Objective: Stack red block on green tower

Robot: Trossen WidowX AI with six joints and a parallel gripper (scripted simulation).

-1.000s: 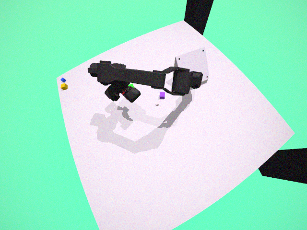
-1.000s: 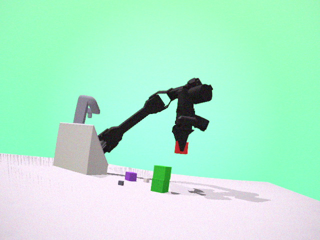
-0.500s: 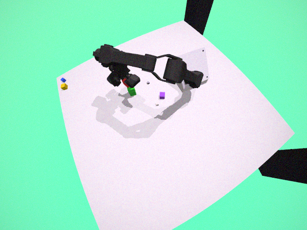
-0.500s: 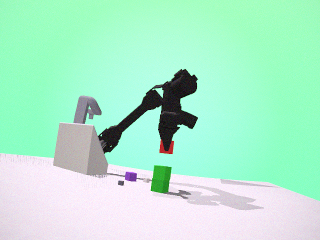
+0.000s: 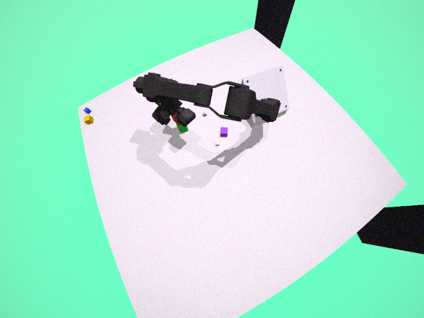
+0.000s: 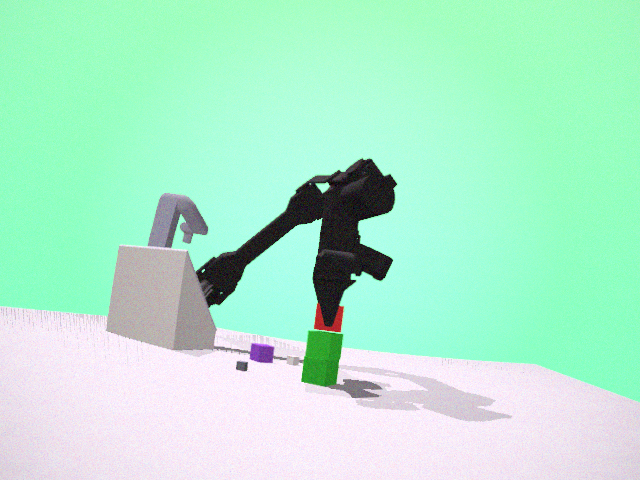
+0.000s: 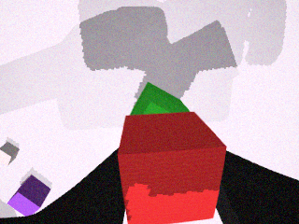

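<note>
My gripper tip is 1 cm below the red block. From my gripper tip the other things lie so: small white cube 14 cm to the left, 12 cm behind, 8 cm below; purple block 16 cm behind, 10 cm to the left, 7 cm below; small grey cube 12 cm behind, 8 cm below, 3 cm to the right.
</note>
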